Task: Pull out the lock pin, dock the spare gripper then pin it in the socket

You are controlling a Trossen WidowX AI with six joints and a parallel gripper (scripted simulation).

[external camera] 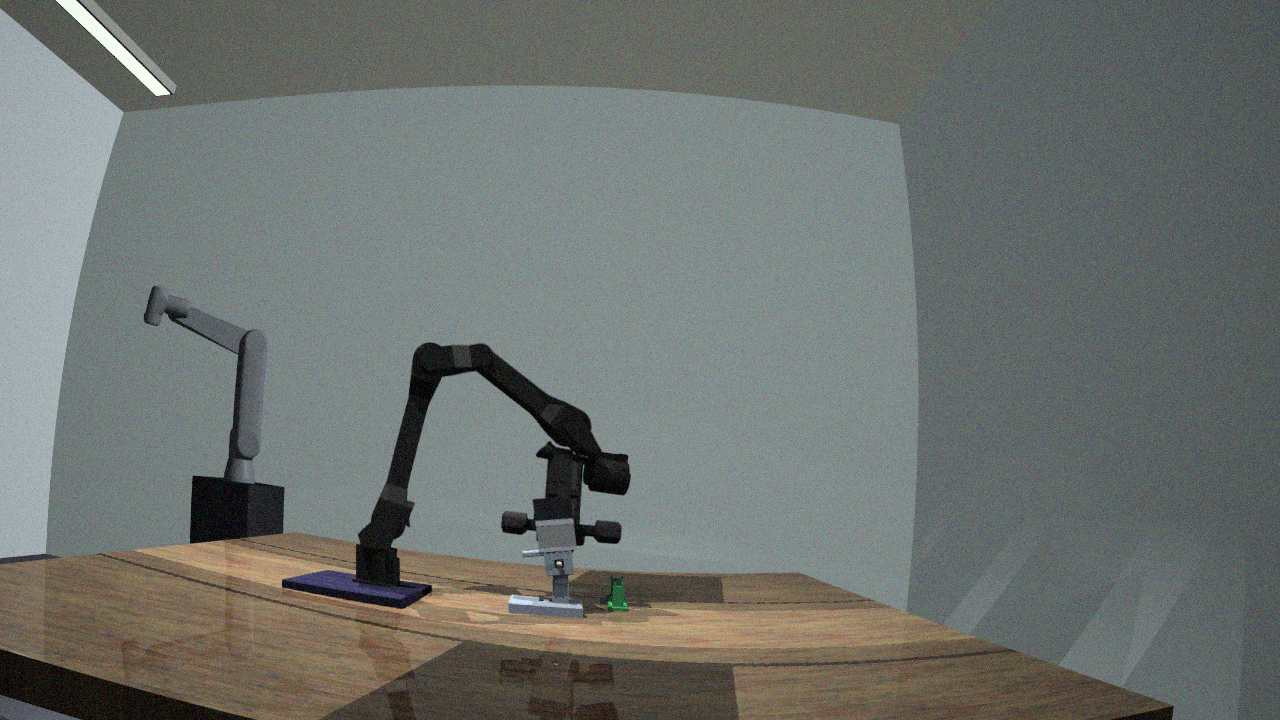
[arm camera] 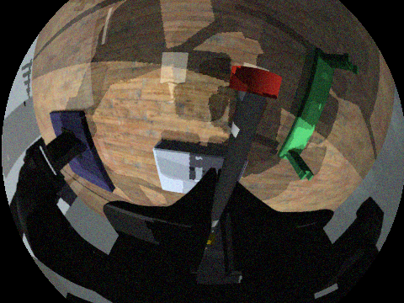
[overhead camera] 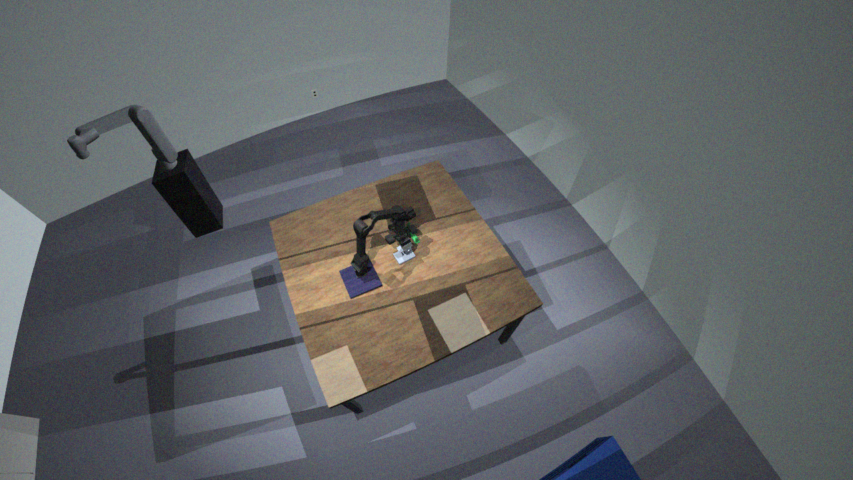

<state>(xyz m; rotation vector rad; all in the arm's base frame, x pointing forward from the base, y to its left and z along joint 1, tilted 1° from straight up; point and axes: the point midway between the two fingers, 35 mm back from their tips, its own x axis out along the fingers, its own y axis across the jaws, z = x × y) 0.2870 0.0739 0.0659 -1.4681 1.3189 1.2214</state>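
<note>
My gripper tip is 5 cm to the left of the grey mount. From my gripper tip the other things lie so: green pin cradle 9 cm ahead, 8 cm to the left, 2 cm below; then spare gripper 5 cm to the right, 8 cm above.
</note>
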